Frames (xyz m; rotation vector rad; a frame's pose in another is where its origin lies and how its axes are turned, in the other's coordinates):
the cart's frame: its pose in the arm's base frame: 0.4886 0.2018 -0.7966 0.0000 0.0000 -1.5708
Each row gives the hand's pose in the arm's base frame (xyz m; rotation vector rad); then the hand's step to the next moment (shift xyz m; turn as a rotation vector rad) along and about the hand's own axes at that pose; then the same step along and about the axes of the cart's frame.
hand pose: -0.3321 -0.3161 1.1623 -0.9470 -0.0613 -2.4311
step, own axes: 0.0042 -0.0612 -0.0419 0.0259 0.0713 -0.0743
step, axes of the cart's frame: -0.0413 -0.0583 -0.0201 0.0899 -0.0270 -0.0496
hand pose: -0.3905 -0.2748 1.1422 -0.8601 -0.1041 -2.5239
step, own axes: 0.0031 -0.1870 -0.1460 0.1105 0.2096 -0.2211
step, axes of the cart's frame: -0.1330 -0.1687 -0.1006 0.2789 -0.1048 -0.1276
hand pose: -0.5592 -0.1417 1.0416 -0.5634 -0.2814 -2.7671
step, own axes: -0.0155 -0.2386 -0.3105 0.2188 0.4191 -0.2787
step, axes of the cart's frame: -0.1499 -0.1734 -0.3179 0.5165 -0.1508 -0.1083
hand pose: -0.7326 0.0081 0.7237 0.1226 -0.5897 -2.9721
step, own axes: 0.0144 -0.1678 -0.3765 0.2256 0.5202 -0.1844
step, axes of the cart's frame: -0.0110 0.0082 -0.4122 0.5748 -0.1577 0.0170
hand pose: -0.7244 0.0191 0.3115 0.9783 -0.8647 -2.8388
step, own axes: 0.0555 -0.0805 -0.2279 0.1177 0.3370 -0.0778
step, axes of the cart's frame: 0.0557 0.0988 -0.2205 0.3462 -0.1032 0.0542
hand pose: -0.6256 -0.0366 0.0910 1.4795 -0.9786 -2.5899
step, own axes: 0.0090 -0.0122 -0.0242 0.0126 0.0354 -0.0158
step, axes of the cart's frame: 0.0053 0.0174 -0.0220 0.0404 -0.0050 0.0028
